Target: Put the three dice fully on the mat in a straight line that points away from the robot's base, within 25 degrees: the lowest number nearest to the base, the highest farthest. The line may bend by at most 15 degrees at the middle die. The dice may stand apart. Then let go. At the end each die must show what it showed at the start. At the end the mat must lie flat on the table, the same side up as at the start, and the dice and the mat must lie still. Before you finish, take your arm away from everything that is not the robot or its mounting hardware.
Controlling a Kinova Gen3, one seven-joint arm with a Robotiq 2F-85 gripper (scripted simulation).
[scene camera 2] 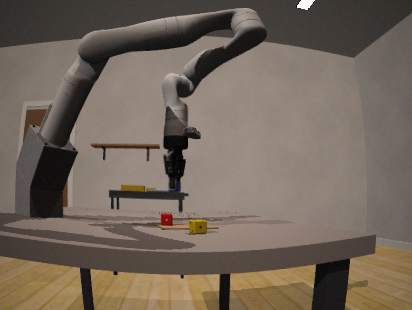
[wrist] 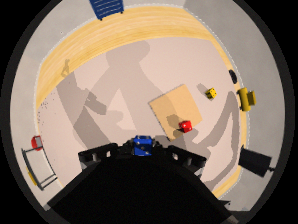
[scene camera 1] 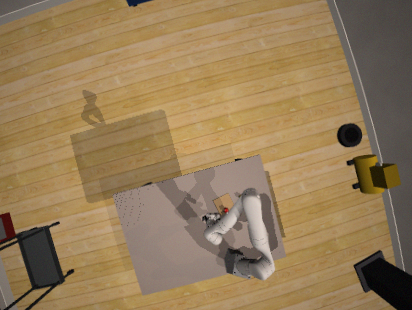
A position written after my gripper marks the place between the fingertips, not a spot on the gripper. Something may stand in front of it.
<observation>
In view: my gripper [scene camera 2: 174,190] and a tan mat [wrist: 178,105].
My gripper is seen too in the wrist view [wrist: 143,143].
</observation>
